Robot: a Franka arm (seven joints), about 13 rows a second.
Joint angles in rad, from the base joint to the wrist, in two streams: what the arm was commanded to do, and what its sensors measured. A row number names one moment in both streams.
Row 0, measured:
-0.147, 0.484, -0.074, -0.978, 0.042, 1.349, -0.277
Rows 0 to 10, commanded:
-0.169, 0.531, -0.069, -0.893, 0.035, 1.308, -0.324
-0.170, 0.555, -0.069, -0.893, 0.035, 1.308, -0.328
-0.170, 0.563, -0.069, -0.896, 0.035, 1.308, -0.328
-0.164, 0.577, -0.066, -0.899, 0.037, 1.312, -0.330
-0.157, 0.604, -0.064, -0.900, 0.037, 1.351, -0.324
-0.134, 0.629, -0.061, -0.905, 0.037, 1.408, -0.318
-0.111, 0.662, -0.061, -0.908, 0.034, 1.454, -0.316
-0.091, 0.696, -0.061, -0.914, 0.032, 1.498, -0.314
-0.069, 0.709, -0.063, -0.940, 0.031, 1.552, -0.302
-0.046, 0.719, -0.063, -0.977, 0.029, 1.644, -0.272
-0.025, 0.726, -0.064, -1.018, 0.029, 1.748, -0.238
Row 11, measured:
-0.061, 0.716, -0.057, -0.969, 0.042, 1.621, -0.286
